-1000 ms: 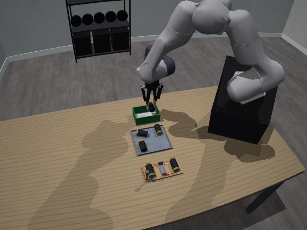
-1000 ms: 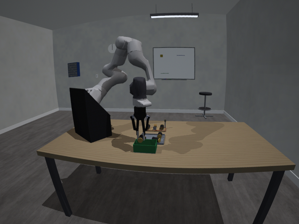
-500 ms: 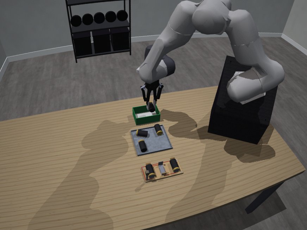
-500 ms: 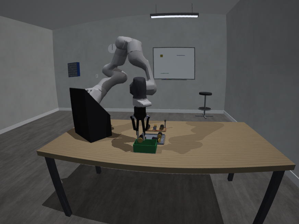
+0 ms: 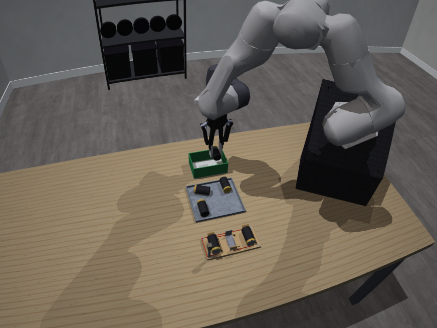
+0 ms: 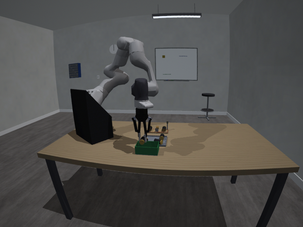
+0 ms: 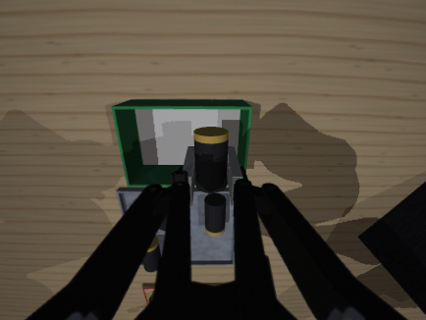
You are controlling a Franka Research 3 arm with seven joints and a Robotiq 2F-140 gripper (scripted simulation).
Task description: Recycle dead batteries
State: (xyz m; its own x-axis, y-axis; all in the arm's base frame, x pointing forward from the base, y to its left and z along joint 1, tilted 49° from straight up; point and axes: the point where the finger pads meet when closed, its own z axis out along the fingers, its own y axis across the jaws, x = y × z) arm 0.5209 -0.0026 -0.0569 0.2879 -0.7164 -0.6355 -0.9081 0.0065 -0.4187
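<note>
The green recycling box lies 90 mm below my hand, 30 mm ahead of it and 10 mm to the left of it. Round my hand: grey tray: 180 mm to the left, 100 mm below; bulb: 450 mm to the left, 30 mm below, 10 mm ahead; wooden holder board: 390 mm to the left, 100 mm below, 60 mm behind.
</note>
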